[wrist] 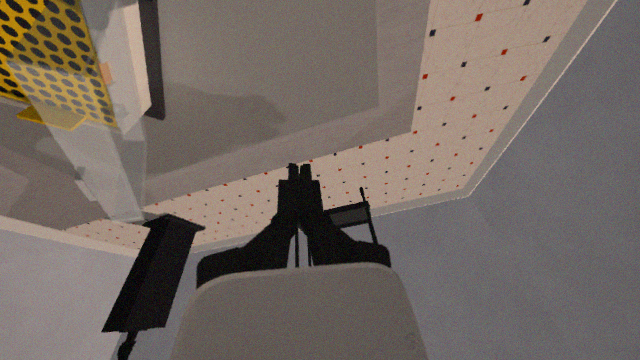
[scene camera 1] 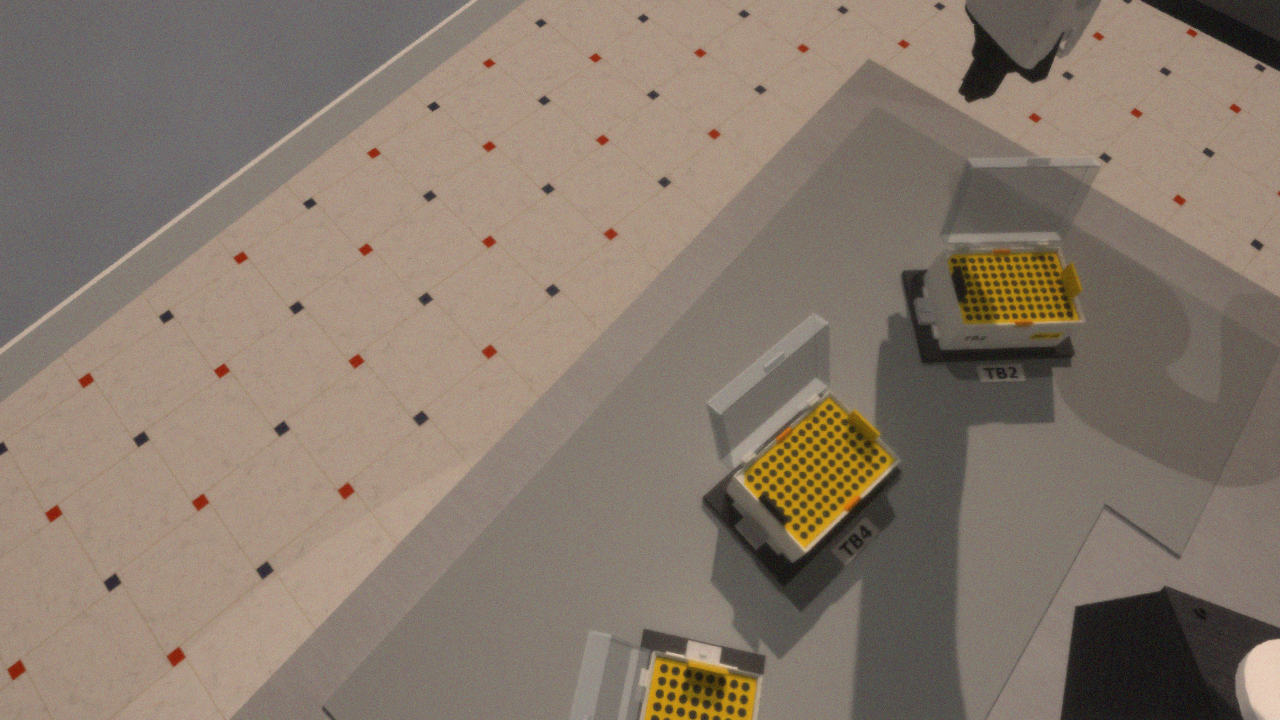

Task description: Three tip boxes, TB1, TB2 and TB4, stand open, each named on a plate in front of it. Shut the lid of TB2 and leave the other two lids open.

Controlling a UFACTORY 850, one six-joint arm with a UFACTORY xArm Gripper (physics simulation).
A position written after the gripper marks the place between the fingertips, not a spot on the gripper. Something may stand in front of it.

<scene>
In view: the gripper (scene camera 1: 974,93).
The gripper is seen too in the wrist view (wrist: 298,175).
</scene>
